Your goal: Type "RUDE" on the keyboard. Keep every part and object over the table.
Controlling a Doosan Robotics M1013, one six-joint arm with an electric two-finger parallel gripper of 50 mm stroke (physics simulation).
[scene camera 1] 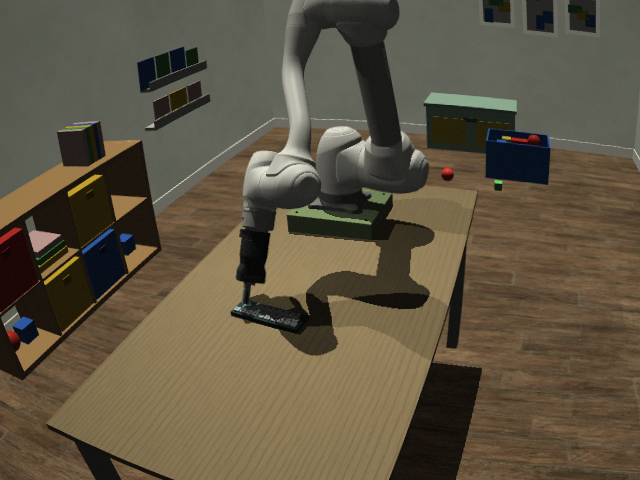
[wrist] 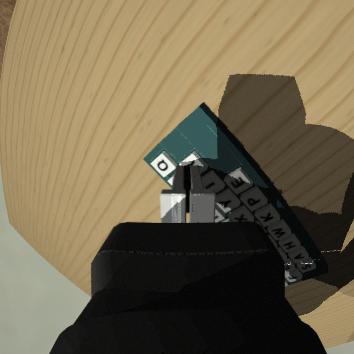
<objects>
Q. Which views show my gripper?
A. Scene camera 1 and the wrist view: all of them.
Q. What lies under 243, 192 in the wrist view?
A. A keyboard.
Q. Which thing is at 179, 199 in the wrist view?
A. My gripper.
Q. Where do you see a keyboard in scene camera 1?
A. At 268, 315
</objects>
